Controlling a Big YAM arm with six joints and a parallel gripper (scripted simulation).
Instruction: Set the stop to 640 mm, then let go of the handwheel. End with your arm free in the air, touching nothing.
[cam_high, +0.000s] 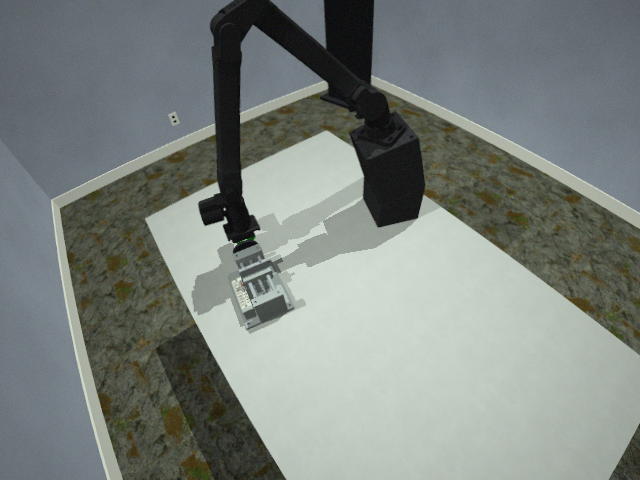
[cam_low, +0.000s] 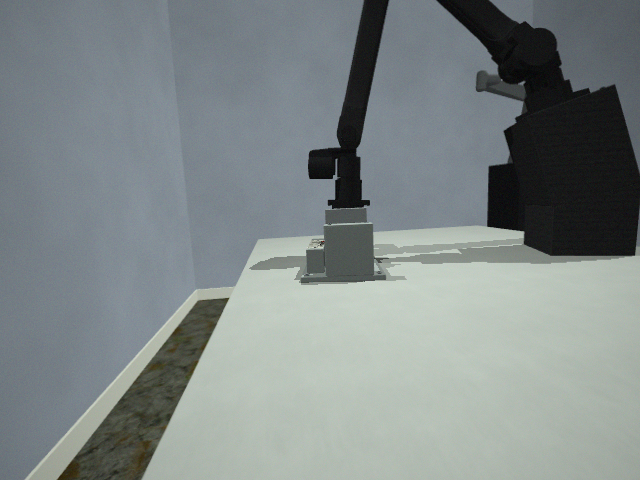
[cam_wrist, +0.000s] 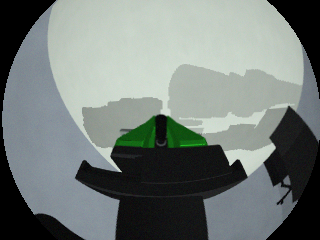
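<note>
My gripper is now 10 mm short of the handwheel, 20 mm to the right of it and 10 mm below it.
</note>
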